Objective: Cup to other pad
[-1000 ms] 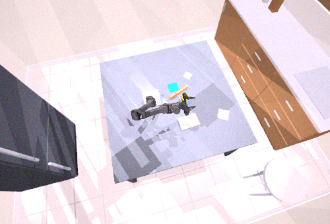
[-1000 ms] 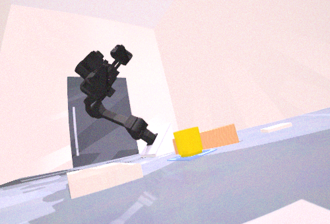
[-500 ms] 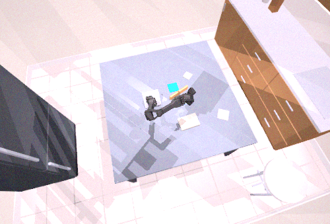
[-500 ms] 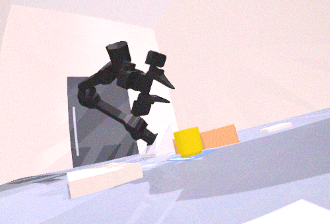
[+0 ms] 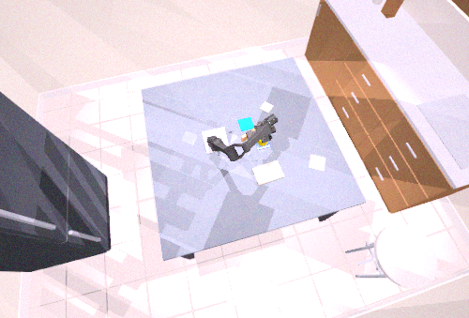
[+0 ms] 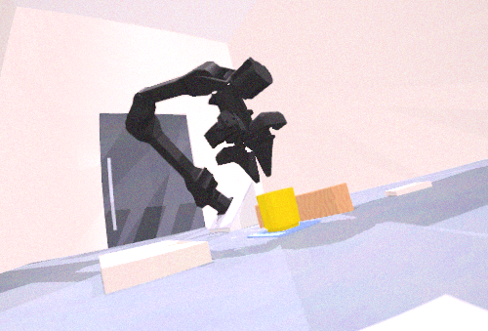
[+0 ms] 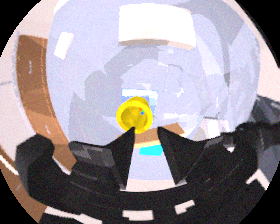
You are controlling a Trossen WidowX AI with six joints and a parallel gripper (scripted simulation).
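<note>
Now: the yellow cup 20 mm ahead of my gripper tip and 60 mm below it. Round my gripper tip: pale blue pad (20 mm ahead, 110 mm below); then block (10 mm behind, 230 mm to the right, 90 mm below); then wooden bar (10 mm behind, 90 mm to the left, 80 mm below).
</note>
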